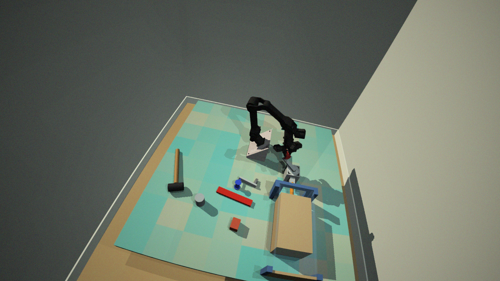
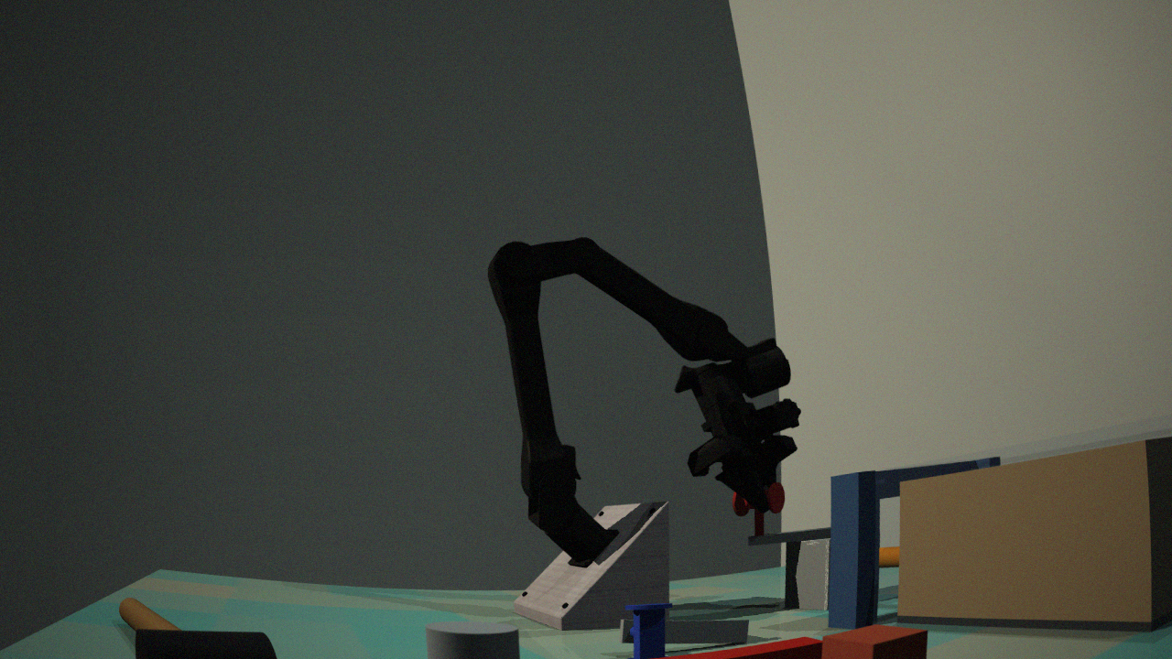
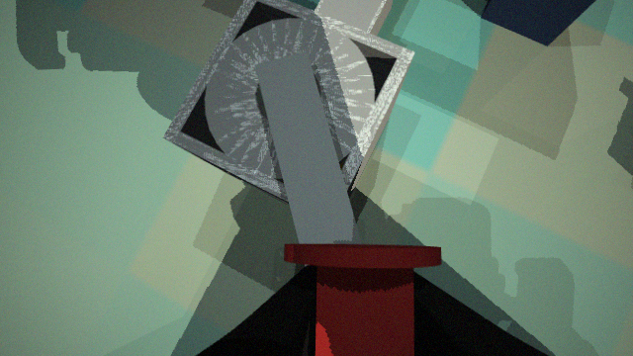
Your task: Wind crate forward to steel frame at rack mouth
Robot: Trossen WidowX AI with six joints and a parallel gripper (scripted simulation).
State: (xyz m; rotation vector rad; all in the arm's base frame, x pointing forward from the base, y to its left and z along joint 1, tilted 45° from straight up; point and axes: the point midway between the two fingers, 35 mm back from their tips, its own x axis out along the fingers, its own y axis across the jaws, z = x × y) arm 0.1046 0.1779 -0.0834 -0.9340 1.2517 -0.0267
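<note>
The winch handle is 1 cm ahead of my gripper tip, 2 cm to the left of it and 3 cm below it. Round my gripper tip: red knob 2 cm behind, 1 cm to the right; then blue steel frame 22 cm ahead, 7 cm to the left, 3 cm below; then grey winch 4 cm ahead, 5 cm to the left, 10 cm below.
</note>
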